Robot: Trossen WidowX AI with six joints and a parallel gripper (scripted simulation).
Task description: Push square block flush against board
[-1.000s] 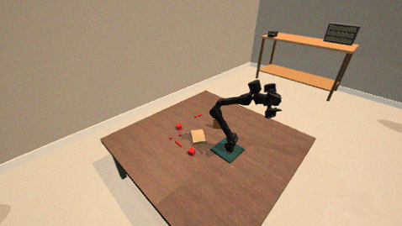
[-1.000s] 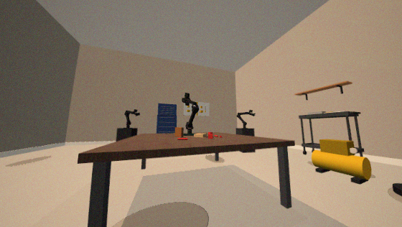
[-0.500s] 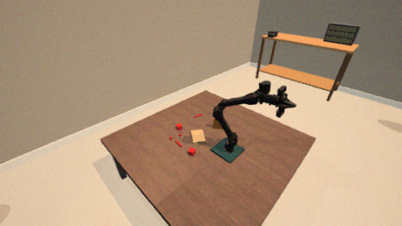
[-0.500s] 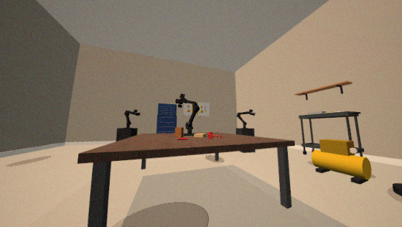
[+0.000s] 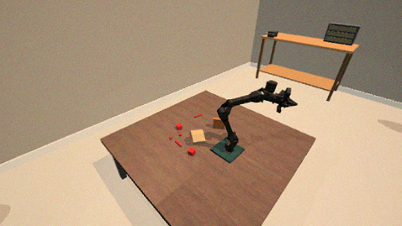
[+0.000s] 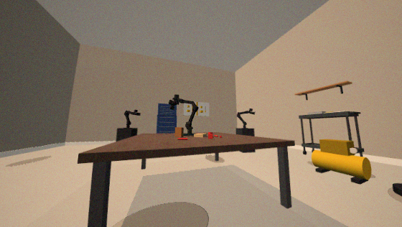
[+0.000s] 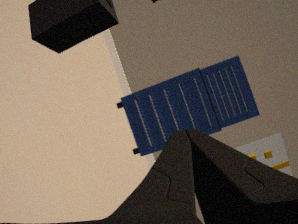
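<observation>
The orange square block lies 520 mm ahead of my gripper tip, 390 mm below it and 170 mm to the left of it. The rest, counted from my gripper tip: pale wooden board (510 mm ahead, 430 mm below, 400 mm to the left).
</observation>
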